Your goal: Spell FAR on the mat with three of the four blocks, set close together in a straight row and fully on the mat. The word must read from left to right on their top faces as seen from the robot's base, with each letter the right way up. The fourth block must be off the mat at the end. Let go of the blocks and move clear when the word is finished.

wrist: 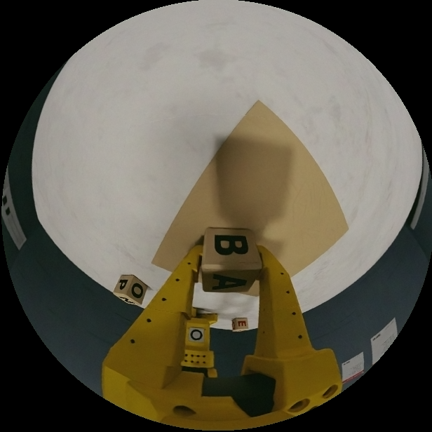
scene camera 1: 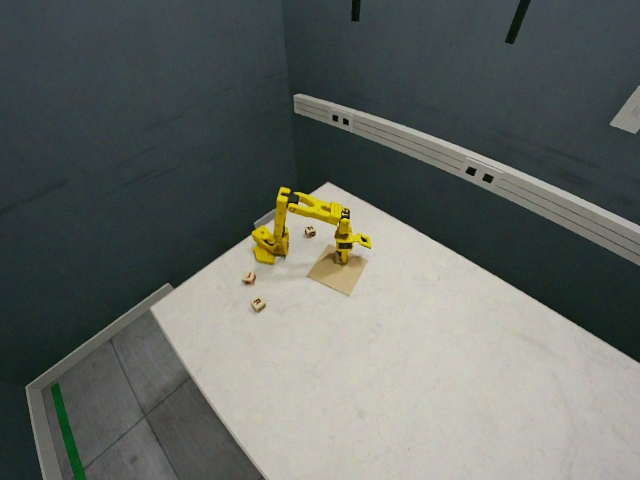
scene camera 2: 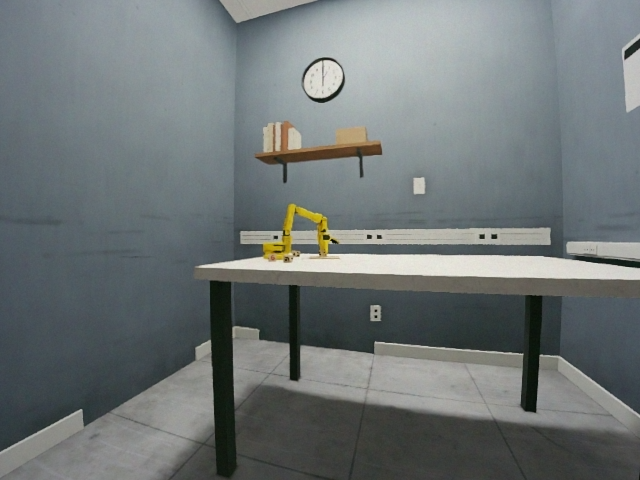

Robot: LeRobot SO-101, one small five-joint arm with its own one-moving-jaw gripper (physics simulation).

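Note:
My gripper (scene camera 1: 341,259) (scene camera 2: 323,253) (wrist: 230,251) points down over the mat (scene camera 1: 347,284) (wrist: 312,210) and is shut on a wooden block (scene camera 1: 338,256) (wrist: 231,247). Its jaws press on two opposite sides. In the wrist view this block shows A on what looks like its top and B on a side, both turned sideways. It is at the mat's base-side part. A second block (scene camera 1: 310,231) (scene camera 2: 296,253) (wrist: 130,289) shows O and P on its sides. A red-lettered block (scene camera 1: 249,277) (scene camera 2: 271,257) (wrist: 240,324) shows E on a side. A fourth block (scene camera 1: 258,304) (scene camera 2: 287,258) has a black top letter resembling R.
The arm's base (scene camera 1: 270,246) (wrist: 196,340) stands at the table edge. The O/P block lies on one side of it, the red-lettered and fourth blocks on the other, all off the mat. A wall runs behind the table (scene camera 1: 439,361).

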